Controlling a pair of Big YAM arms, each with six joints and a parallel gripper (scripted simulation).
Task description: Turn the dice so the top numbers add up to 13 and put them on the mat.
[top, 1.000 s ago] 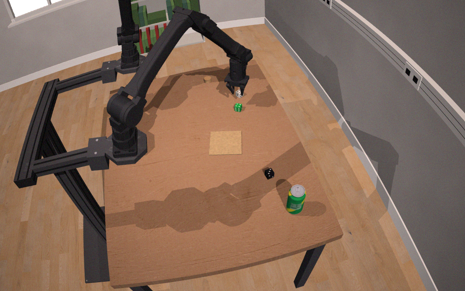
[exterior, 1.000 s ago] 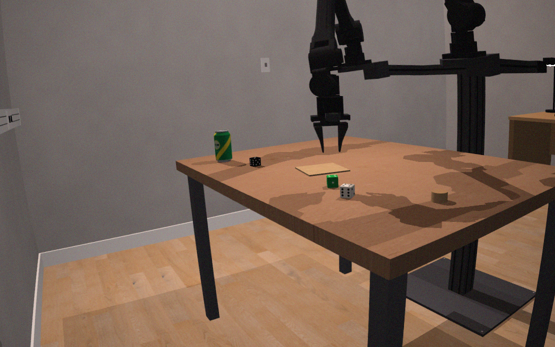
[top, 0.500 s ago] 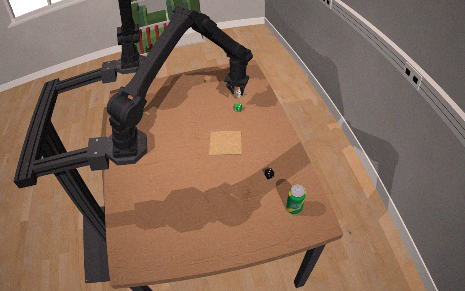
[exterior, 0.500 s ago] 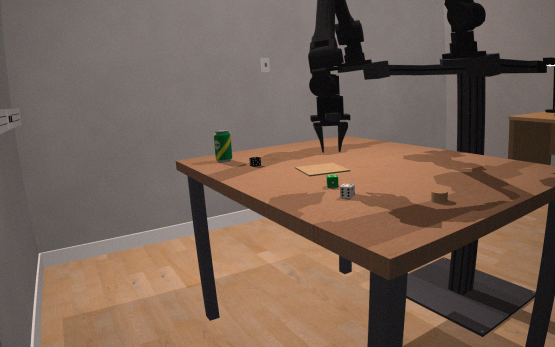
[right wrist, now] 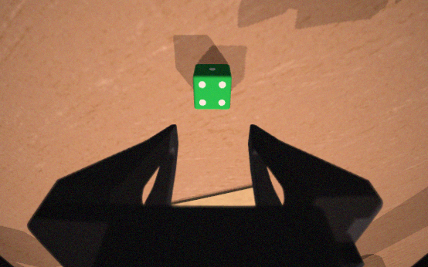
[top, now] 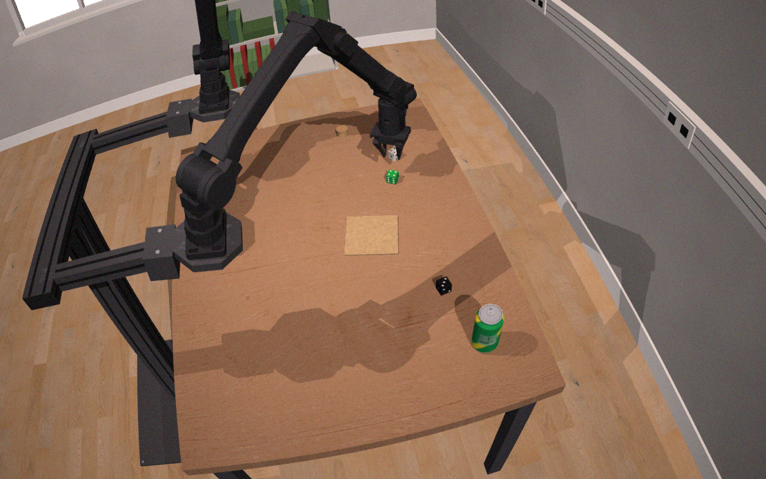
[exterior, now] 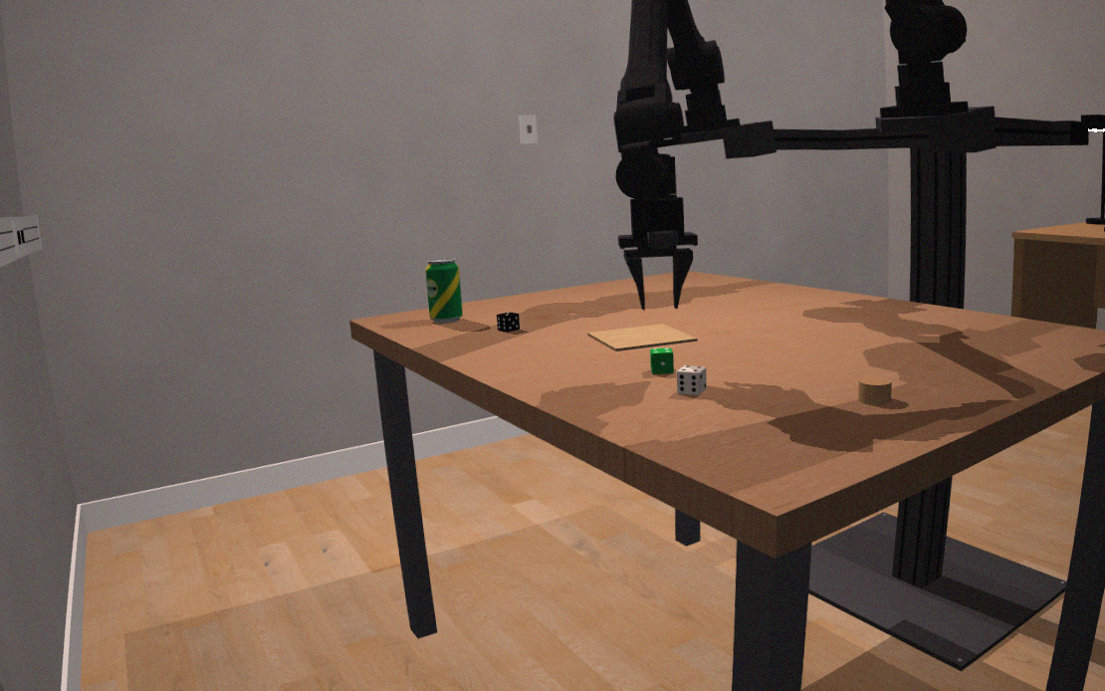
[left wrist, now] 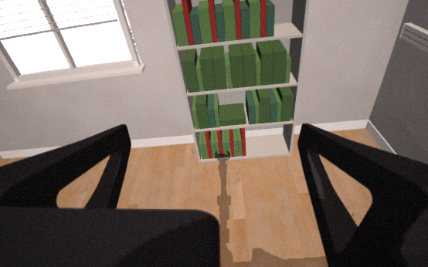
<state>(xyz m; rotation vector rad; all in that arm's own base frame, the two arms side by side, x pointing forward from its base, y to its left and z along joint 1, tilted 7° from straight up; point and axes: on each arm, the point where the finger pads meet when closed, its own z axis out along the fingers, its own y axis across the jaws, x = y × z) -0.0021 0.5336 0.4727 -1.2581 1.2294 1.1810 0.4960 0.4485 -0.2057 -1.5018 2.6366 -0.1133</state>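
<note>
The green die lies 8 cm below my right hand. From my right hand the other things lie so: small wooden cylinder 11 cm behind, 28 cm to the left, 8 cm below; mat 11 cm behind, 20 cm to the right, 9 cm below.
</note>
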